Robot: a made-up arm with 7 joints.
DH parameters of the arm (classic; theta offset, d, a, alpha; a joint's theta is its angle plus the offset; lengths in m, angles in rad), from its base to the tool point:
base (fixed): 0 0 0 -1.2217
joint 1: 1.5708 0 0 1.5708
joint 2: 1.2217 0 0 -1.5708
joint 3: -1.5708 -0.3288 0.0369 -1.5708
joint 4: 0 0 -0.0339 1.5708
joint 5: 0 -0.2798 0 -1.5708
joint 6: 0 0 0 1.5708
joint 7: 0 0 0 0
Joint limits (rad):
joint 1: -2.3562..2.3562
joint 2: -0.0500..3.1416
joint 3: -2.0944..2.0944
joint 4: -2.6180..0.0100
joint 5: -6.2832..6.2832
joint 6: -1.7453..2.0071
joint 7: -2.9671..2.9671
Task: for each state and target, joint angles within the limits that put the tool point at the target. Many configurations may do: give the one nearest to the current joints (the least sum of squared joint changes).
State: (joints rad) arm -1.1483 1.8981 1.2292 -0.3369 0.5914 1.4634 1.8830
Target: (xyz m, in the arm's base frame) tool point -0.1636 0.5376 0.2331
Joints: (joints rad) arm -1.4436 1.9772 1.4651 -0.4713 0.5914 1.4634 1.8830
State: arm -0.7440 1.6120 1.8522 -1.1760 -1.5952 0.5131 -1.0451
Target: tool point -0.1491 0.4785 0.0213
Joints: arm -1.4871 1.6097 2.0944 -1.4600 -1.5952 0.5131 -1.0451
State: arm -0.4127 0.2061 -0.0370 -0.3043 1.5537 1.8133 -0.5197
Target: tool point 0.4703 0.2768 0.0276
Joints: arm -0.8154 0.8000 0.2614 -1.1746 1.5537 1.8133 -0.5197
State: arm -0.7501 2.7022 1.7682 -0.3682 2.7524 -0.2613 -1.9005
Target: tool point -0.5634 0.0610 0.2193
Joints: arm -1.1893 3.0487 1.8472 -0.4905 2.7524 -0.2613 -1.9005
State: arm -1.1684 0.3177 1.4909 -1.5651 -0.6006 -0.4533 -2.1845
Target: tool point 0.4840 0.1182 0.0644
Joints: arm -1.4217 -0.0235 1.2713 -1.4559 -0.6006 -0.4533 -2.1845
